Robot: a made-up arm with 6 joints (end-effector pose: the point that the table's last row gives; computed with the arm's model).
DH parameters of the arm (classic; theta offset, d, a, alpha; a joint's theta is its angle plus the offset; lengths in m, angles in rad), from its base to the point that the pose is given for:
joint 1: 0 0.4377 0.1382 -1.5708
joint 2: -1.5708 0 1.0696 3.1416
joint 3: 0 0 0.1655 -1.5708
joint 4: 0 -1.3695 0 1.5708
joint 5: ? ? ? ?
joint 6: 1.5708 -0.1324 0 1.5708
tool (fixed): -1.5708 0 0 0
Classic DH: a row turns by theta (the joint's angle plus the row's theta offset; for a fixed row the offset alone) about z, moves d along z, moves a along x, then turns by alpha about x.
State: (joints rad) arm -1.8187 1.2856 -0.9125 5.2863 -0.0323 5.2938
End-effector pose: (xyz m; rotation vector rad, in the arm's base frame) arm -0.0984 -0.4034 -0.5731 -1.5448 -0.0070 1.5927
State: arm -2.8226 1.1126 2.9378 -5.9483 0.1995 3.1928
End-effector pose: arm -0.5062 -0.1763 2.3139 -0.1227 -1.1307 0.0127
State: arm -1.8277 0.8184 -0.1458 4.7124 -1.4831 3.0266
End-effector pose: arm -0.3406 -1.8154 0.1283 -0.4782 0.1456 -0.2828
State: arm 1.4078 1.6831 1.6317 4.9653 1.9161 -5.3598
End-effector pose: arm 0.5303 2.4809 0.4462 0.6019 -0.4108 -0.3968
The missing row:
joint 5: 0 0 0 -1.5708
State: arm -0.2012 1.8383 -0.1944 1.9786 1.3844 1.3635
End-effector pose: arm 0.6612 -0.0130 -1.1437 -0.6546 -0.8517 1.6601
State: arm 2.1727 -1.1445 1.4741 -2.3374 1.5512 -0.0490
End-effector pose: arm 1.2456 -1.6449 1.5015 -1.5774 -1.3028 -0.0825
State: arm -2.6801 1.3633 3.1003 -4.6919 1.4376 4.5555
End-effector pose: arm -0.6532 -0.4714 1.9991 -1.4736 0.7803 -0.9609
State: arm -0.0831 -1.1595 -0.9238 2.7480 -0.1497 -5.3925
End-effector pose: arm 0.5712 -0.0552 1.3944 2.5899 -0.3079 0.4451
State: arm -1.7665 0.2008 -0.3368 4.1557 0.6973 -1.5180
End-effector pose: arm -0.3969 -1.6307 0.8361 -0.6438 2.3190 0.2807
